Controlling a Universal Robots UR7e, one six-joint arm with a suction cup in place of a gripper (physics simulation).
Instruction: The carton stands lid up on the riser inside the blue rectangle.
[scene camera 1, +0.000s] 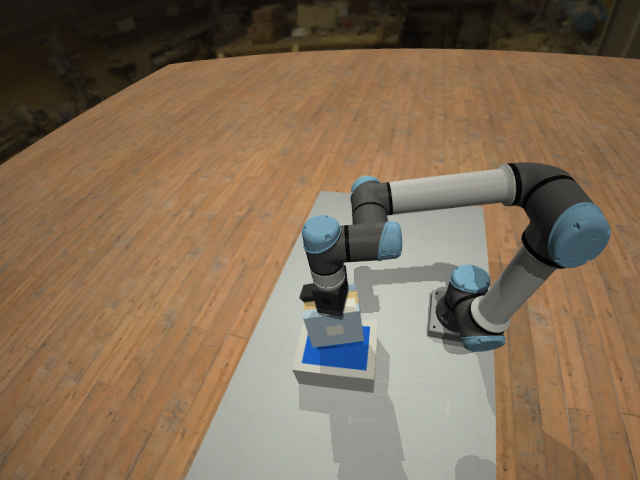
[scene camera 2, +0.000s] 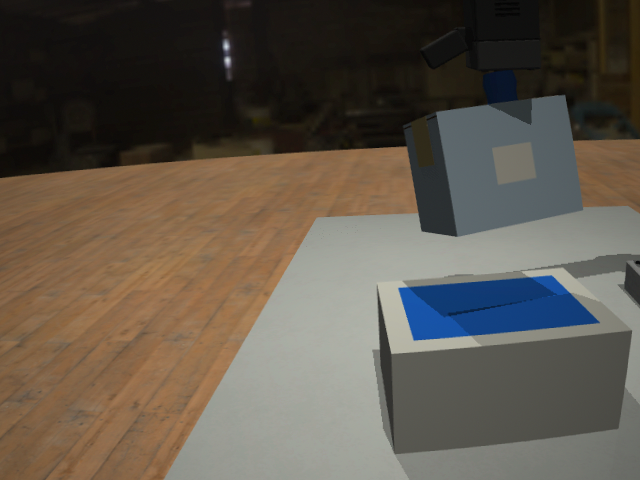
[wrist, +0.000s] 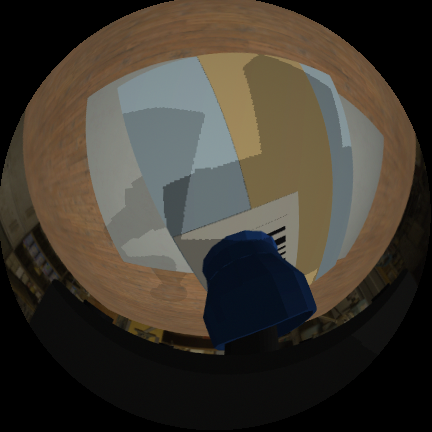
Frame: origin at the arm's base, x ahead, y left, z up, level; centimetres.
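Seen in the pictures: hand at its tool point: (scene camera 2: 502, 114) (wrist: 243, 248).
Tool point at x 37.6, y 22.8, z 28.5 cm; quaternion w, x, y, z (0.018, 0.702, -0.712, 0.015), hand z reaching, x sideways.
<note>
A point is followed by its place in that frame.
A blue-grey carton (scene camera 1: 320, 336) @(z 21.8, x 41.1, y 27.9 cm) (scene camera 2: 473, 191) @(z 21.5, x 41.8, y 28.1 cm) (wrist: 170, 135) with tan tape and a white label hangs from my suction cup (scene camera 2: 502, 102) @(z 28.4, x 37.6, y 22.8 cm) (wrist: 250, 260), which sits on its lid beside the barcode. The carton is lid up and tilted, one lower corner hanging lower in scene camera 2. It hangs in the air above the riser, with a gap between its bottom and the riser's top. The cream riser (scene camera 1: 336, 379) @(z 3.6, x 37.0, y 32.4 cm) (scene camera 2: 506, 392) @(z 1.6, x 38.8, y 32.5 cm) stands on the grey mat. The blue rectangle (scene camera 1: 343, 357) @(z 7.2, x 35.9, y 26.4 cm) (scene camera 2: 429, 328) @(z 7.2, x 46.4, y 28.1 cm) on its top is partly hidden by the carton in scene camera 1 and carries shadows.
The grey mat (scene camera 1: 429, 428) @(z -4.9, x 7.3, y 39.3 cm) (scene camera 2: 310, 392) @(z -4.8, x 60.9, y 20.3 cm) (wrist: 102, 145) @(z -4.8, x 49.7, y 65.8 cm) lies on the wooden surface (scene camera 1: 206, 155) (scene camera 2: 155, 258). The robot's base (scene camera 1: 436, 331) @(z -0.4, x 7.1, y 8.2 cm) stands on the mat to the right of the riser in scene camera 1. The arm (scene camera 1: 449, 191) @(z 58.8, x 13.2, y 8.6 cm) arches above the mat between base and carton.
</note>
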